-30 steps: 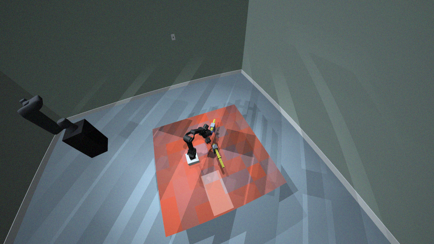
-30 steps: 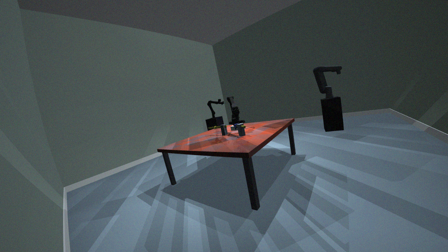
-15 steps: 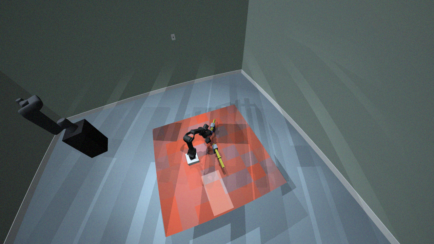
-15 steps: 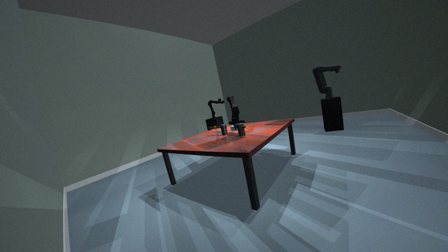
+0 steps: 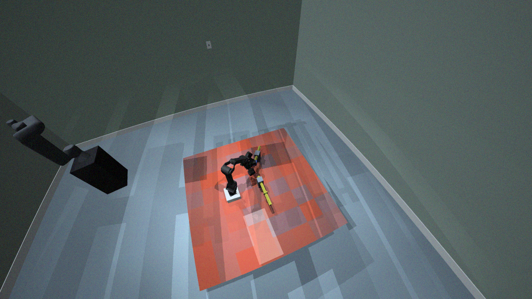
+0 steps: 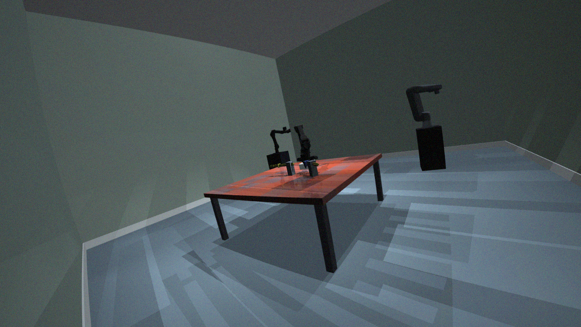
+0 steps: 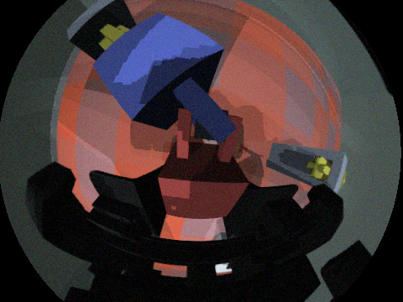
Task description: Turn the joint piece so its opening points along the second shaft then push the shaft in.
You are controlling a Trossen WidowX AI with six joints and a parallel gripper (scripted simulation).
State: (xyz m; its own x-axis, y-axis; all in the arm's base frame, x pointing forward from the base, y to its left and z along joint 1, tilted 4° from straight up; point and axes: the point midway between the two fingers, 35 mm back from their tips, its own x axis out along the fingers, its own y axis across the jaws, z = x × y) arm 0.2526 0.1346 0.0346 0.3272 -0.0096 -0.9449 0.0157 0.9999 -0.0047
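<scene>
Right now my gripper tip is 40 mm below the joint piece.
</scene>
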